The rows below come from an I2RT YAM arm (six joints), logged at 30 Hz.
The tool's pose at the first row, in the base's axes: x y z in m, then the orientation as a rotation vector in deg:
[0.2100 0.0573 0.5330 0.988 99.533 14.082]
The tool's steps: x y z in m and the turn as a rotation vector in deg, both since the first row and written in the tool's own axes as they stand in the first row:
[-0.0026 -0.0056 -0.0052 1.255 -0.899 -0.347]
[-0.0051 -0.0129 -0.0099 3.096 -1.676 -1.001]
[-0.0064 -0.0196 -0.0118 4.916 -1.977 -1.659]
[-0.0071 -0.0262 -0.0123 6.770 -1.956 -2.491]
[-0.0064 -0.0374 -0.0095 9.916 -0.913 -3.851]
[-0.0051 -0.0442 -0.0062 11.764 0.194 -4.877]
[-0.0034 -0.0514 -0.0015 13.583 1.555 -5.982]
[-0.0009 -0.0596 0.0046 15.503 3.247 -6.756]
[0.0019 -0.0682 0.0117 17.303 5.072 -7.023]
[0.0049 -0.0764 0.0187 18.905 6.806 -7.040]
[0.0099 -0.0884 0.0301 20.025 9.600 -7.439]
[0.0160 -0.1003 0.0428 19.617 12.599 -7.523]
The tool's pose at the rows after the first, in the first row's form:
[0.2061 0.0506 0.5354 1.708 98.781 12.698]
[0.2029 0.0424 0.5373 2.570 98.195 10.593]
[0.2021 0.0354 0.5377 3.355 98.058 8.524]
[0.2026 0.0288 0.5373 3.976 98.216 6.310]
[0.2066 0.0184 0.5342 4.964 99.437 2.602]
[0.2105 0.0124 0.5313 5.295 100.602 0.251]
[0.2156 0.0064 0.5276 5.510 101.988 -2.148]
[0.2222 -0.0003 0.5228 6.053 103.702 -4.414]
[0.2297 -0.0072 0.5174 6.945 105.556 -6.223]
[0.2370 -0.0137 0.5120 7.929 107.315 -7.690]
[0.2487 -0.0229 0.5032 8.114 110.077 -9.048]
[0.2615 -0.0317 0.4932 7.417 113.044 -8.812]

